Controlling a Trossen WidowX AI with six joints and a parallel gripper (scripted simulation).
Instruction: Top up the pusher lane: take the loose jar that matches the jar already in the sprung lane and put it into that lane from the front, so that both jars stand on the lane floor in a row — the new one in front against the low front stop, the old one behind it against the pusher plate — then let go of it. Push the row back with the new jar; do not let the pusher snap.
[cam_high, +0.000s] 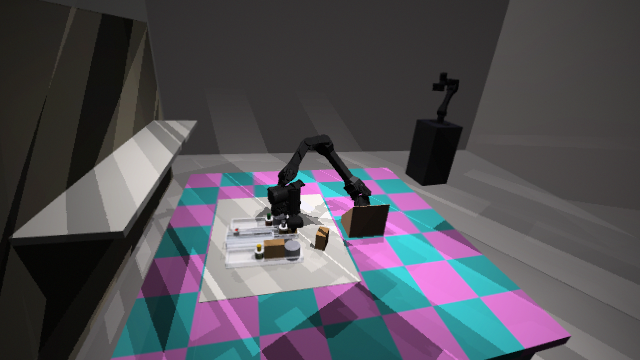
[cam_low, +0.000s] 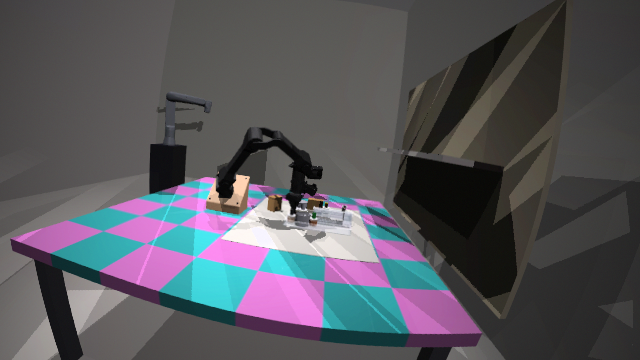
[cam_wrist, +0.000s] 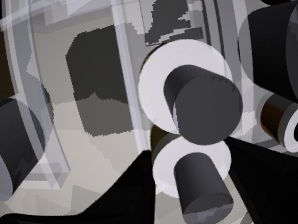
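My gripper tip is 100 mm past the tan box and 90 mm to the right of it. Round my gripper tip: clear lane rack: 150 mm ahead, 10 mm to the left, 10 mm below.
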